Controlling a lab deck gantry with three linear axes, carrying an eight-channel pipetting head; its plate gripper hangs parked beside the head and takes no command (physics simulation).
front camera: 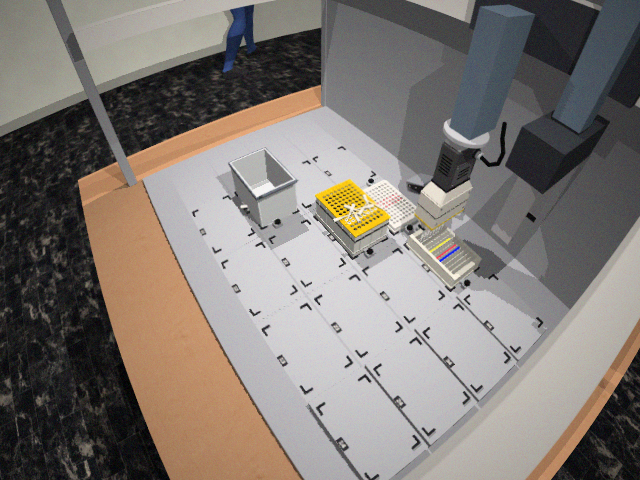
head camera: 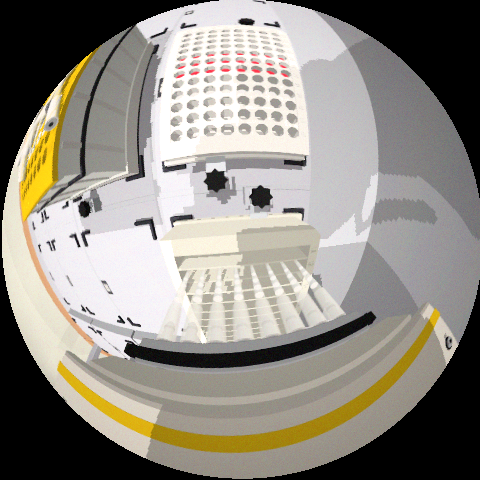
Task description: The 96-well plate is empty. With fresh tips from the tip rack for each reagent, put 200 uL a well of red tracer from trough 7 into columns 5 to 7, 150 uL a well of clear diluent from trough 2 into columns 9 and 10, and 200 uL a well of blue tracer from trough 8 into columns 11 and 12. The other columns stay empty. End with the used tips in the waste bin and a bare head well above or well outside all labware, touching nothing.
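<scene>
The white 96-well plate (front camera: 410, 217) (head camera: 230, 150) shows red liquid in three adjacent middle columns. The pipetting head (front camera: 443, 202) (head camera: 245, 400) is over the cream trough rack (front camera: 439, 272) (head camera: 200, 246). A row of tips (head camera: 227, 320) on the head reaches down at the rack's end nearest the plate; which trough they are in, and whether they touch liquid, I cannot tell. Yellow, red and blue troughs show in the front view. Loose white tips (front camera: 354, 211) lie across the yellow tip rack (front camera: 357, 233) (head camera: 53, 165). The parked plate gripper (front camera: 510, 219) hangs right of the head, its fingers unclear.
The grey waste bin (front camera: 275, 207) stands left of the tip rack, with something white inside. A small white object (front camera: 244, 207) is beside its base. The dark carriage box (front camera: 557, 149) hangs right of the head. A grey wall (front camera: 372, 87) stands behind the deck.
</scene>
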